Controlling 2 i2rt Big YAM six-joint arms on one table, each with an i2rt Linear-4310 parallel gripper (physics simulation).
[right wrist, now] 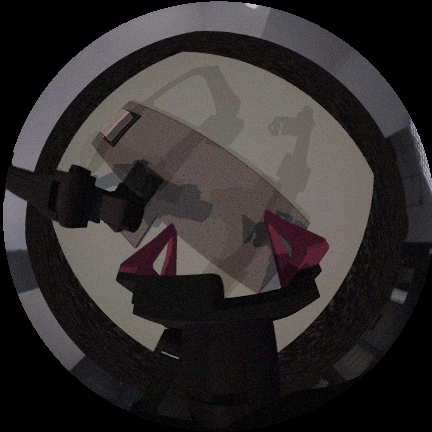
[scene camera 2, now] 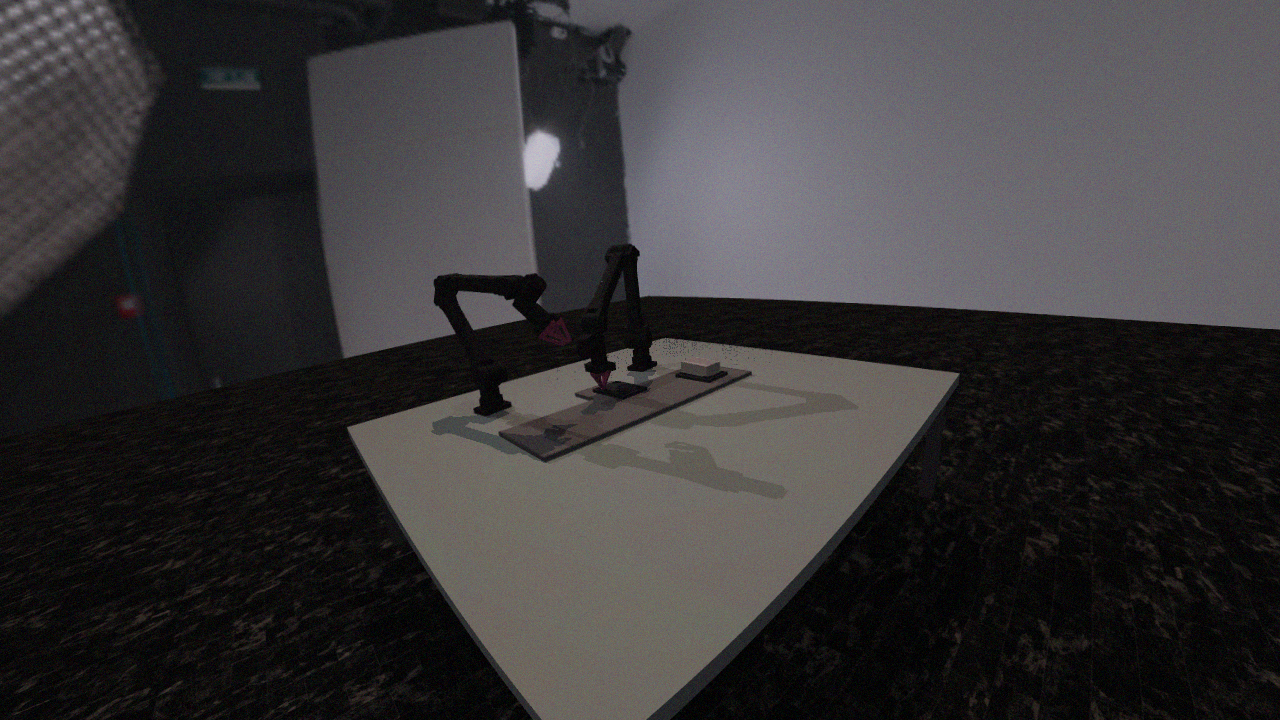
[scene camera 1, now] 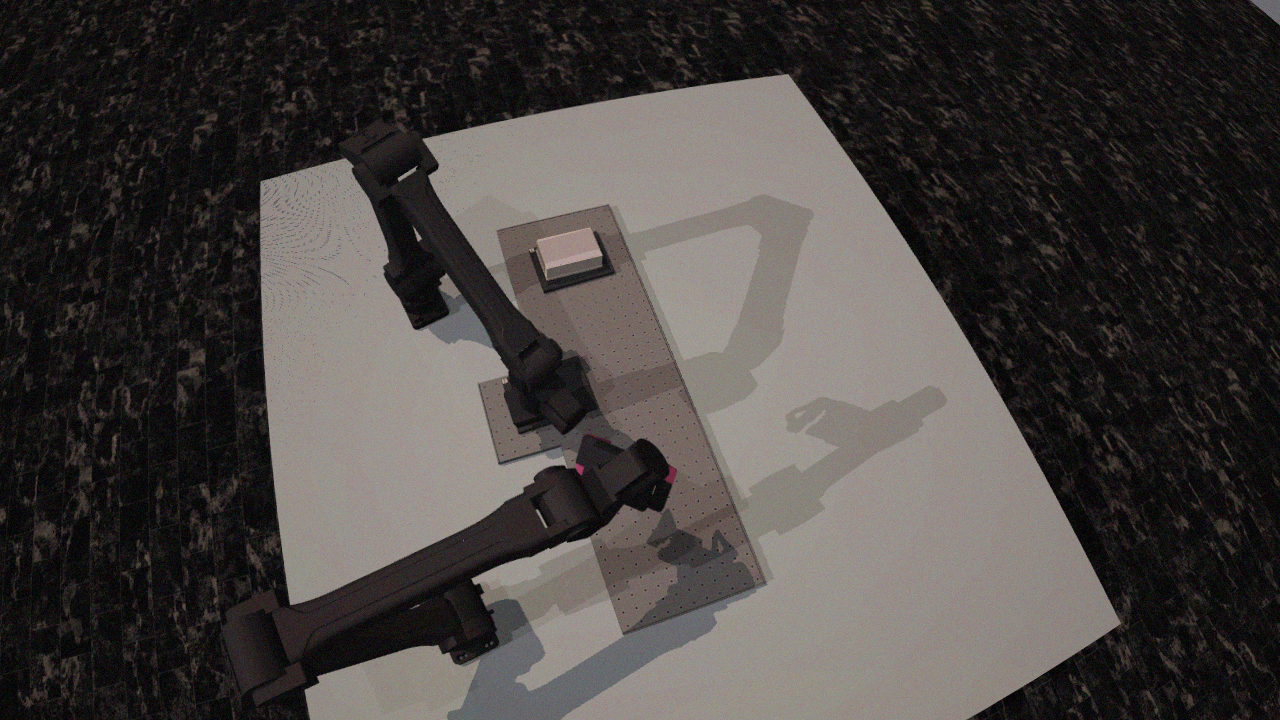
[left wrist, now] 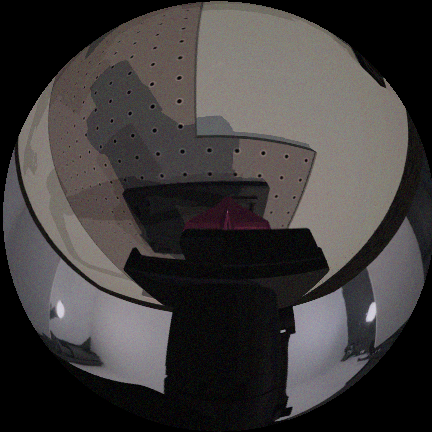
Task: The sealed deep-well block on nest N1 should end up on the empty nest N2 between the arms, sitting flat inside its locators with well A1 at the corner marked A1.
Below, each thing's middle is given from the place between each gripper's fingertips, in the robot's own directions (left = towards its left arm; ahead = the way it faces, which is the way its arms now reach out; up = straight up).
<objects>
Now: the pale block [scene camera 1: 570,253] 14 cm ahead of my left hand, 36 cm to the left of it and 2 cm above it. From my left hand the other things lie so: dark plate [scene camera 1: 577,385] (3 cm ahead, 5 cm to the left, 1 cm below).
Right now my right hand is 240 mm to the right of the dark plate, 230 mm above it and 110 mm past it. The rest, counted from my right hand: pale block 550 mm to the left, 200 mm below, 10 mm behind.
</objects>
